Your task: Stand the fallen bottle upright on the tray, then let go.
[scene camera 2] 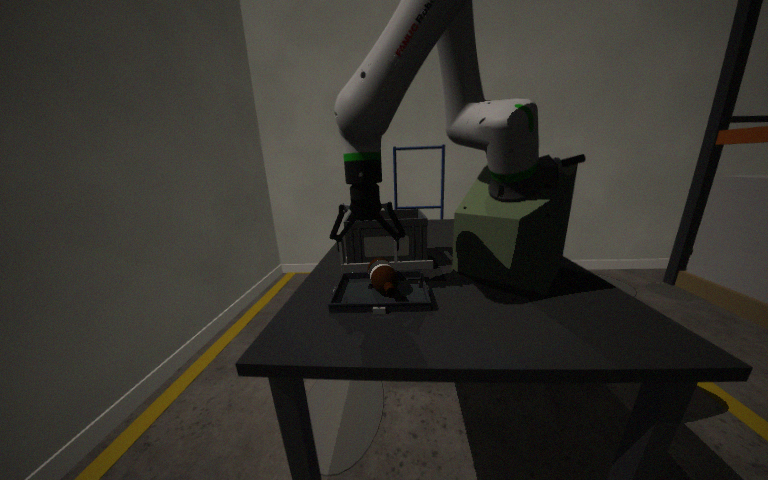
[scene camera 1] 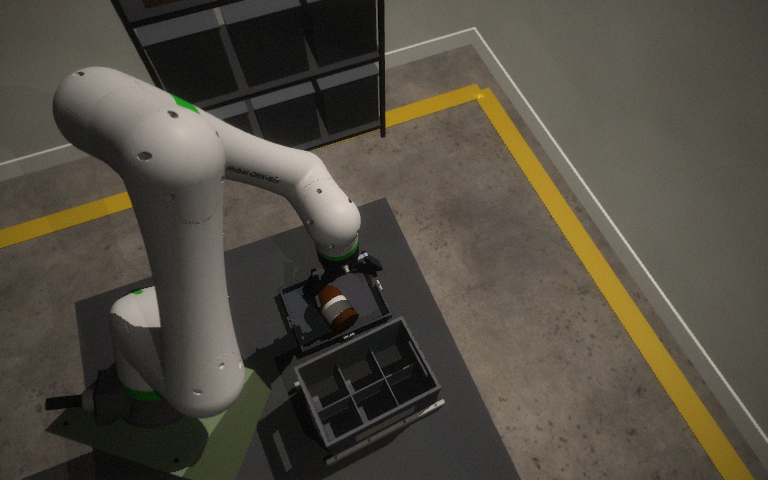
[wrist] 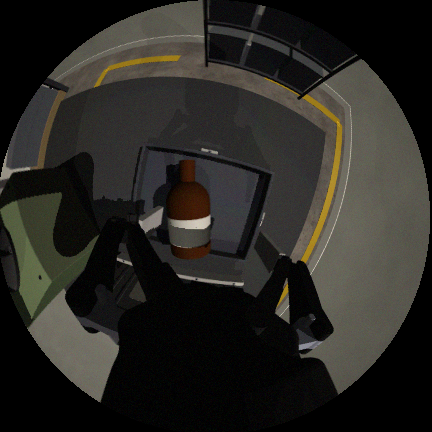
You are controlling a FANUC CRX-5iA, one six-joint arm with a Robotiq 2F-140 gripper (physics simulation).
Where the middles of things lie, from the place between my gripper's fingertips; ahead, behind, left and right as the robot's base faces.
Labels:
I see the brown bottle (scene camera 1: 339,313) 50 mm below my hand and 40 mm behind it.

